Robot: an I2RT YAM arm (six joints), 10 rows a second.
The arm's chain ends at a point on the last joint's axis. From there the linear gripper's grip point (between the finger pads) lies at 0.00 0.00 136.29 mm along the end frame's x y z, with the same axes.
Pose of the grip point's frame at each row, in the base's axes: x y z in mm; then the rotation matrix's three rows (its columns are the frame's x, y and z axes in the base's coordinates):
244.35 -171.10 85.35; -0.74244 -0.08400 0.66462; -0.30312 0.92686 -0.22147; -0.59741 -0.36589 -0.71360
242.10 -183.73 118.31; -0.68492 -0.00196 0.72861; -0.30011 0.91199 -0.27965; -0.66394 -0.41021 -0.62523
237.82 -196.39 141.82; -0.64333 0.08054 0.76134; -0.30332 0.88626 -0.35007; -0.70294 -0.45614 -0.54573
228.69 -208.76 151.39; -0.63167 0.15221 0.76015; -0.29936 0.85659 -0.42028; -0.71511 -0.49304 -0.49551
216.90 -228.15 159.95; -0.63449 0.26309 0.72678; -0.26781 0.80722 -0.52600; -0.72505 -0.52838 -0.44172
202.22 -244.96 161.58; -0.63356 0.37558 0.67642; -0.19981 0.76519 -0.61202; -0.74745 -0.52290 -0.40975
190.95 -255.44 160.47; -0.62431 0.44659 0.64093; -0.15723 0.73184 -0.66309; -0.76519 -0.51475 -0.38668
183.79 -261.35 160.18; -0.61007 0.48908 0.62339; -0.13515 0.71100 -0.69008; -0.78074 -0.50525 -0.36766
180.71 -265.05 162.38; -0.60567 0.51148 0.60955; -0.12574 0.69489 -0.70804; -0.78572 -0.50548 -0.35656
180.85 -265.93 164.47; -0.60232 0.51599 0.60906; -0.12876 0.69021 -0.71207; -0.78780 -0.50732 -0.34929
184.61 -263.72 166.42; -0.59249 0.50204 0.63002; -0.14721 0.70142 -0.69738; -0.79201 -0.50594 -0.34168
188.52 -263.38 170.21; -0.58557 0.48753 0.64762; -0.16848 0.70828 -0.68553; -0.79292 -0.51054 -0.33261
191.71 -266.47 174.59; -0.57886 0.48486 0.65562; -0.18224 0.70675 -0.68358; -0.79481 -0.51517 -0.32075
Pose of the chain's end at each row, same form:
153.77 -140.92 182.61; -0.74244 -0.08400 0.66462; -0.30312 0.92686 -0.22147; -0.59741 -0.36589 -0.71360
142.80 -145.62 203.52; -0.68492 -0.00196 0.72861; -0.30011 0.91199 -0.27965; -0.66394 -0.41021 -0.62523
134.06 -148.68 216.20; -0.64333 0.08054 0.76134; -0.30332 0.88626 -0.35007; -0.70294 -0.45614 -0.54573
125.09 -151.48 218.92; -0.63167 0.15221 0.76015; -0.29936 0.85659 -0.42028; -0.71511 -0.49304 -0.49551
117.85 -156.46 220.15; -0.63449 0.26309 0.72678; -0.26781 0.80722 -0.52600; -0.72505 -0.52838 -0.44172
110.03 -161.55 217.42; -0.63356 0.37558 0.67642; -0.19981 0.76519 -0.61202; -0.74745 -0.52290 -0.40975
103.60 -165.07 213.17; -0.62431 0.44659 0.64093; -0.15723 0.73184 -0.66309; -0.76519 -0.51475 -0.38668
98.83 -167.30 210.29; -0.61007 0.48908 0.62339; -0.13515 0.71100 -0.69008; -0.78074 -0.50525 -0.36766
97.63 -168.55 210.98; -0.60567 0.51148 0.60955; -0.12574 0.69489 -0.70804; -0.78572 -0.50548 -0.35656
97.84 -168.88 212.07; -0.60232 0.51599 0.60906; -0.12876 0.69021 -0.71207; -0.78780 -0.50732 -0.34929
98.74 -168.67 212.99; -0.59249 0.50204 0.63002; -0.14721 0.70142 -0.69738; -0.79201 -0.50594 -0.34168
100.26 -169.95 215.54; -0.58557 0.48753 0.64762; -0.16848 0.70828 -0.68553; -0.79292 -0.51054 -0.33261
102.36 -173.30 218.31; -0.57886 0.48486 0.65562; -0.18224 0.70675 -0.68358; -0.79481 -0.51517 -0.32075

